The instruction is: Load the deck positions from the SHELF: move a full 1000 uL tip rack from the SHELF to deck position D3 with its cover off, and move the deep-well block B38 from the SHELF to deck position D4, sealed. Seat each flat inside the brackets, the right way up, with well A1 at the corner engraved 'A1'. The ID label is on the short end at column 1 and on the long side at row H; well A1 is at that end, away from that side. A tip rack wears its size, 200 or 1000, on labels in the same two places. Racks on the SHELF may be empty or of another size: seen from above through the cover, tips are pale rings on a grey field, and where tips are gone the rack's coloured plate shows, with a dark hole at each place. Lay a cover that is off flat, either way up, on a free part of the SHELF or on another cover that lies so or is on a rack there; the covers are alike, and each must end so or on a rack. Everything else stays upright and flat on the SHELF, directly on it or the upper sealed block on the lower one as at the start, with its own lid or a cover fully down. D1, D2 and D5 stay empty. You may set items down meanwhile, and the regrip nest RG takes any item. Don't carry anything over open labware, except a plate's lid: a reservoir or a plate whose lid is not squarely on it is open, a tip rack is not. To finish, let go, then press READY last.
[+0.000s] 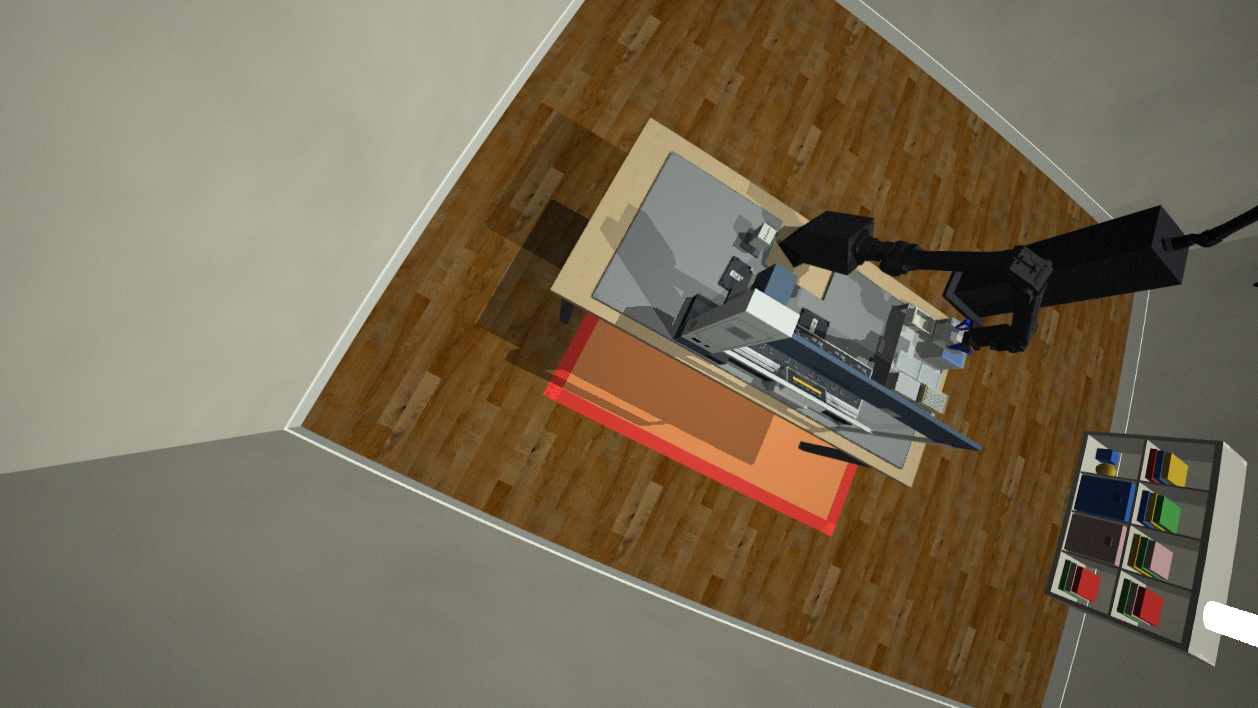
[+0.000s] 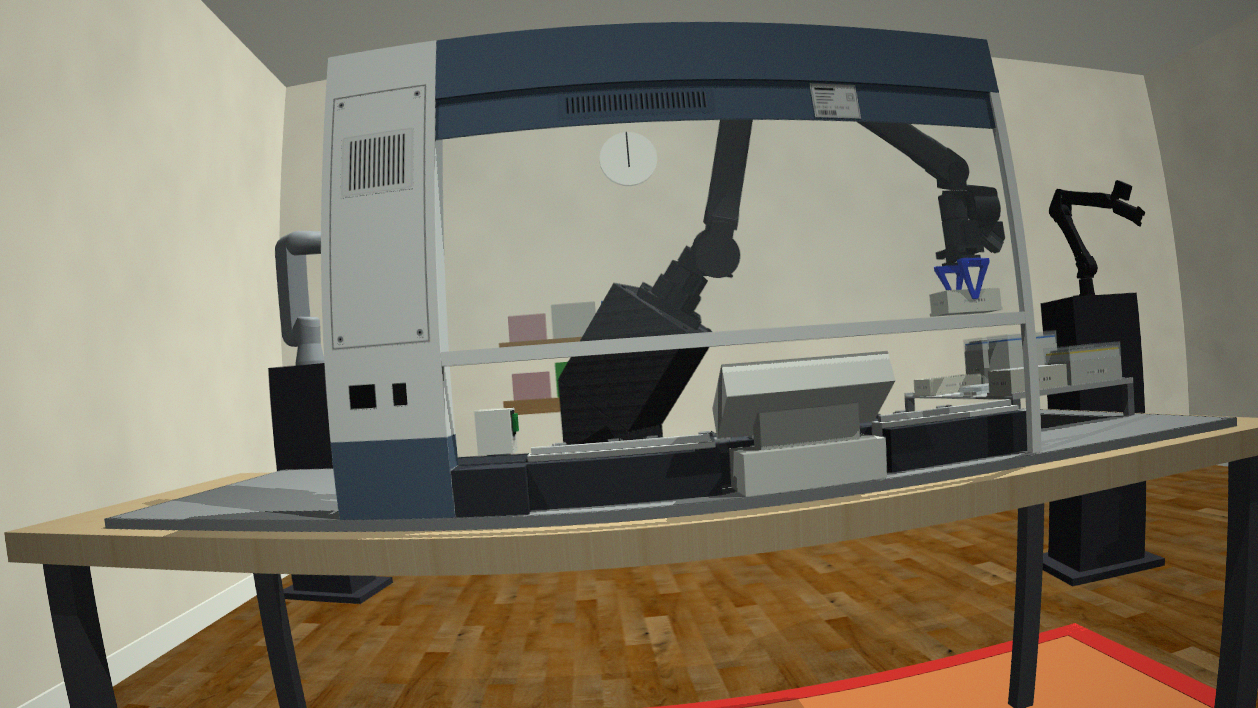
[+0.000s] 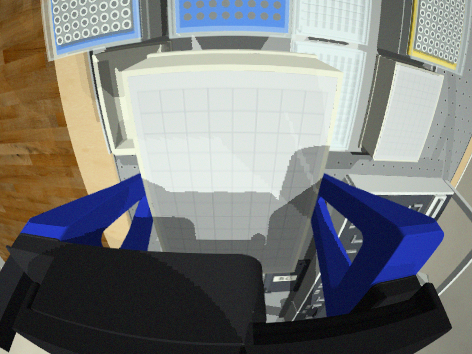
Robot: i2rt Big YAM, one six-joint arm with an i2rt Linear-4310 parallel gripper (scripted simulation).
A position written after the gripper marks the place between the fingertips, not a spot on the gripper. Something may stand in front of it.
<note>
In view: the gripper (image 1: pixel 950 338), a cream trough (image 2: pixel 939 385), a pale deep-well block (image 3: pixel 403 98), a pale deep-well block (image 3: pixel 232 144), a clear tip-rack cover (image 2: pixel 1099 350), a shelf (image 1: pixel 910 341), a crossbar (image 2: pixel 752 336) and a white tower (image 2: pixel 429 414).
The cream trough also shows in image 3 (image 3: pixel 108 65). The gripper also shows in image 3 (image 3: pixel 232 178). The white tower also shows in image 1 (image 1: pixel 754 307).
</note>
